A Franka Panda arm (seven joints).
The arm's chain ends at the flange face. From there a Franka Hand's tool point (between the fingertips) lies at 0.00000 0.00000 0.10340 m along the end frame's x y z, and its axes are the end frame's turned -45 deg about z.
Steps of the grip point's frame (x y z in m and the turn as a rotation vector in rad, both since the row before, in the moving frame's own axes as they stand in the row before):
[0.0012, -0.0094, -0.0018, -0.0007, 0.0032, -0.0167]
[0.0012, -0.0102, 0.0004, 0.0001, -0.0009, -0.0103]
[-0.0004, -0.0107, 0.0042, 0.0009, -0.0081, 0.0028]
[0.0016, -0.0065, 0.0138, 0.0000, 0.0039, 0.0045]
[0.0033, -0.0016, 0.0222, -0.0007, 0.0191, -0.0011]
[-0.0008, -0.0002, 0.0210, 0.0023, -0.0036, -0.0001]
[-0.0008, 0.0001, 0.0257, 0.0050, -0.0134, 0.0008]
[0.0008, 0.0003, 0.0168, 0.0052, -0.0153, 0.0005]
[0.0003, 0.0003, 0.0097, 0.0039, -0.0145, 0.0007]
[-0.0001, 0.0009, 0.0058, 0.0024, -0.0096, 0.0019]
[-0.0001, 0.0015, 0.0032, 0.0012, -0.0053, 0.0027]
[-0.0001, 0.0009, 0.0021, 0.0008, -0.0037, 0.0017]
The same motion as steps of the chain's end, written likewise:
[-0.0061, -0.0073, -0.0018, 0.0018, 0.0028, -0.0167]
[-0.0063, -0.0081, 0.0004, -0.0006, -0.0007, -0.0103]
[-0.0072, -0.0078, 0.0042, -0.0051, -0.0064, 0.0028]
[-0.0038, -0.0054, 0.0138, 0.0028, 0.0028, 0.0045]
[-0.0002, -0.0021, 0.0222, 0.0130, 0.0140, -0.0011]
[-0.0003, 0.0003, 0.0210, -0.0009, -0.0042, -0.0001]
[0.0009, 0.0000, 0.0257, -0.0059, -0.0130, 0.0008]
[0.0023, -0.0011, 0.0168, -0.0071, -0.0145, 0.0005]
[0.0018, -0.0008, 0.0097, -0.0075, -0.0130, 0.0007]
[0.0014, 0.0002, 0.0058, -0.0051, -0.0085, 0.0019]
[0.0015, 0.0008, 0.0032, -0.0029, -0.0046, 0.0027]
[0.0009, 0.0005, 0.0021, -0.0021, -0.0032, 0.0017]

